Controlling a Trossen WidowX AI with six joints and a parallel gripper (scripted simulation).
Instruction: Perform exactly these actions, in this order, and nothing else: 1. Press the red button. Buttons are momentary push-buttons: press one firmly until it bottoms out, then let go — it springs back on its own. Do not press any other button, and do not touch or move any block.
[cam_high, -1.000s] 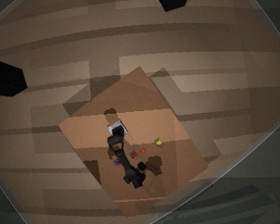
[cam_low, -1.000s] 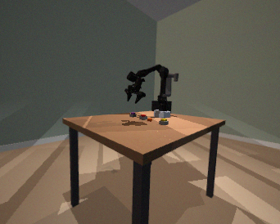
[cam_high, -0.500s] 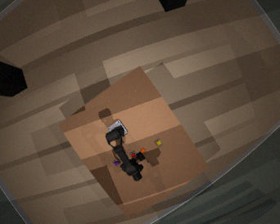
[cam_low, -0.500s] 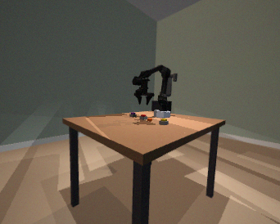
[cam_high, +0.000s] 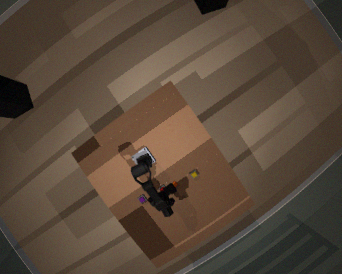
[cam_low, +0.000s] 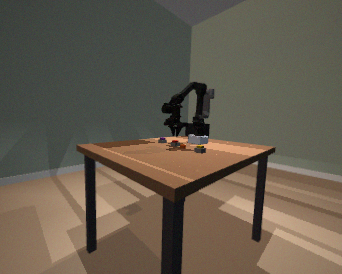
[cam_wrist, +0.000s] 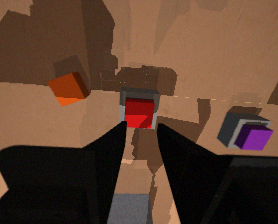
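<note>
Right now the red button is 4 cm below my gripper tip. Round my gripper tip: purple button (1 cm ahead, 16 cm to the right, 4 cm below); then orange block (9 cm to the left, 6 cm below); then yellow button (1 cm behind, 24 cm to the left, 4 cm below).
</note>
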